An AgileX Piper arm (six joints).
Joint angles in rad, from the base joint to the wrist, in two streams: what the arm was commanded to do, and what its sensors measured. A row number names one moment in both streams.
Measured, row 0: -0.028, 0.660, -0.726, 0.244, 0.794, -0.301
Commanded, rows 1 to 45: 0.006, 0.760, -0.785, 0.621, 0.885, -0.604; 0.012, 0.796, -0.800, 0.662, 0.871, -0.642; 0.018, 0.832, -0.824, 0.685, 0.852, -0.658; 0.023, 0.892, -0.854, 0.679, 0.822, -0.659; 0.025, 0.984, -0.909, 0.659, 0.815, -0.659; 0.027, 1.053, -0.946, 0.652, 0.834, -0.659; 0.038, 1.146, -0.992, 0.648, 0.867, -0.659; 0.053, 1.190, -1.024, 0.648, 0.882, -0.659; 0.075, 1.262, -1.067, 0.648, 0.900, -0.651; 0.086, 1.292, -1.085, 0.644, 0.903, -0.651; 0.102, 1.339, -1.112, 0.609, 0.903, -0.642; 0.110, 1.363, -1.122, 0.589, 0.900, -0.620; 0.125, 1.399, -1.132, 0.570, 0.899, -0.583; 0.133, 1.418, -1.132, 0.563, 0.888, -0.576; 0.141, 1.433, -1.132, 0.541, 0.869, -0.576; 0.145, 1.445, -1.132, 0.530, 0.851, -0.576; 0.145, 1.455, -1.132, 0.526, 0.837, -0.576; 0.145, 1.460, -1.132, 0.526, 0.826, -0.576; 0.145, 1.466, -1.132, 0.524, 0.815, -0.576; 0.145, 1.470, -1.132, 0.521, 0.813, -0.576; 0.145, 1.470, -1.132, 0.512, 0.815, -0.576; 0.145, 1.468, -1.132, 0.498, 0.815, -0.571; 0.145, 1.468, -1.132, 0.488, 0.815, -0.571; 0.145, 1.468, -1.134, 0.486, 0.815, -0.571; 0.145, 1.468, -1.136, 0.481, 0.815, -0.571; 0.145, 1.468, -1.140, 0.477, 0.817, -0.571; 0.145, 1.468, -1.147, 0.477, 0.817, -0.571; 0.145, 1.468, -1.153, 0.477, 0.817, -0.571; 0.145, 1.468, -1.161, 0.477, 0.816, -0.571; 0.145, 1.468, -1.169, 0.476, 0.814, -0.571; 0.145, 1.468, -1.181, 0.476, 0.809, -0.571; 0.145, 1.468, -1.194, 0.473, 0.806, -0.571; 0.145, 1.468, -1.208, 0.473, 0.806, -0.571; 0.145, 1.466, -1.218, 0.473, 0.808, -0.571; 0.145, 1.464, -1.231, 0.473, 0.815, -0.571; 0.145, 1.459, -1.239, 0.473, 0.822, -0.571; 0.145, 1.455, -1.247, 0.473, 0.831, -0.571; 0.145, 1.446, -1.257, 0.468, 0.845, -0.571; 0.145, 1.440, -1.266, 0.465, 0.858, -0.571; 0.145, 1.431, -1.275, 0.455, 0.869, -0.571; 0.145, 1.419, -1.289, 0.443, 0.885, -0.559; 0.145, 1.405, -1.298, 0.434, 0.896, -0.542; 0.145, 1.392, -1.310, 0.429, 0.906, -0.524; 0.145, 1.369, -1.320, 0.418, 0.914, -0.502; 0.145, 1.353, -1.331, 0.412, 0.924, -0.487
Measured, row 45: 0.144, 1.422, -1.288, 0.427, 0.896, -0.547
